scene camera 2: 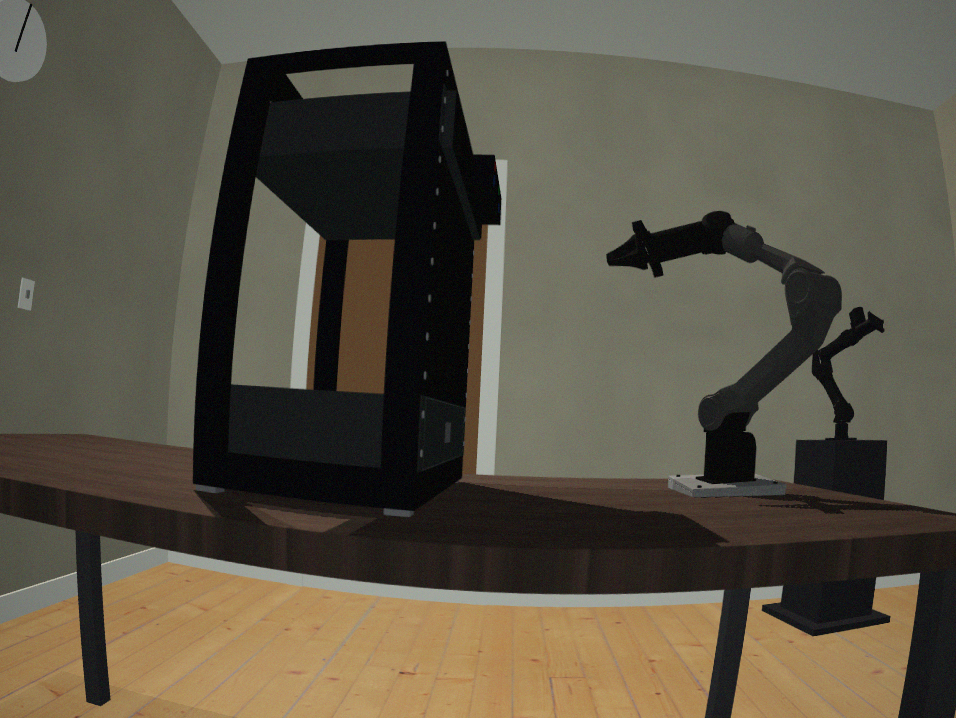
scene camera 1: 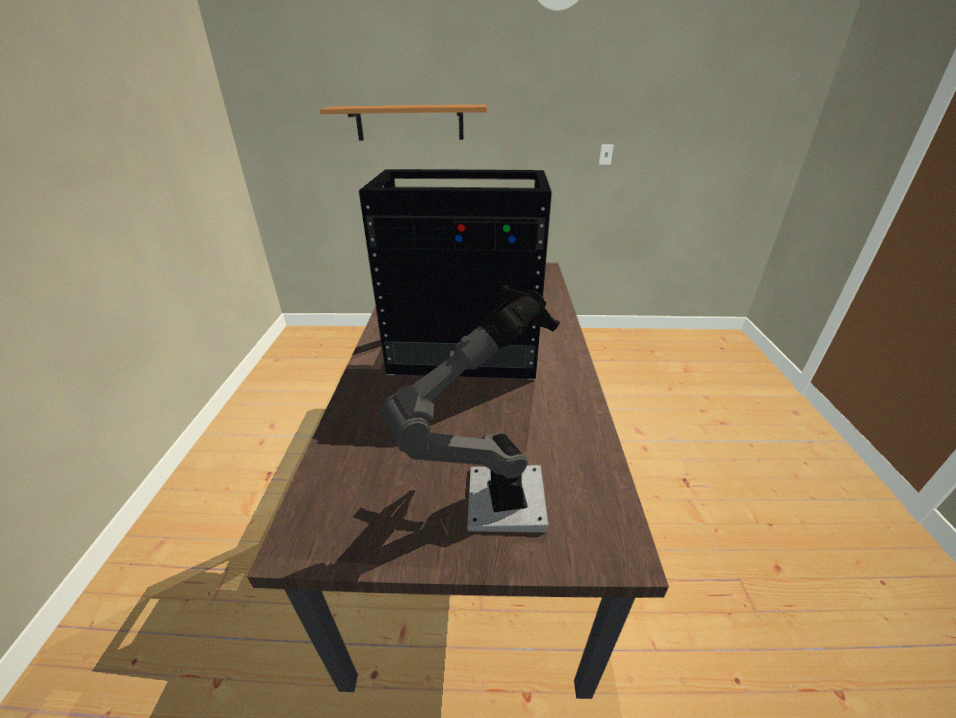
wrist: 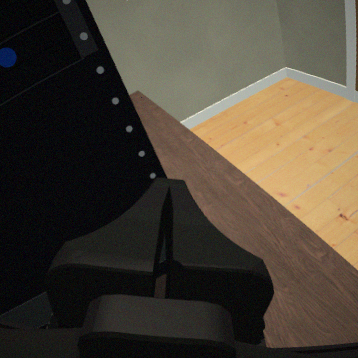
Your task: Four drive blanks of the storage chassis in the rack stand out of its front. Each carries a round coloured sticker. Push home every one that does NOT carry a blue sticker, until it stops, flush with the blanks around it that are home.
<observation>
my gripper: scene camera 2 607, 259; scene camera 1; wrist
black rack: scene camera 2 399, 165; scene camera 1; wrist
same spot on black rack: (wrist: 82, 157) = (scene camera 1: 511, 288)
same spot on my gripper: (wrist: 122, 256) = (scene camera 1: 531, 292)
</observation>
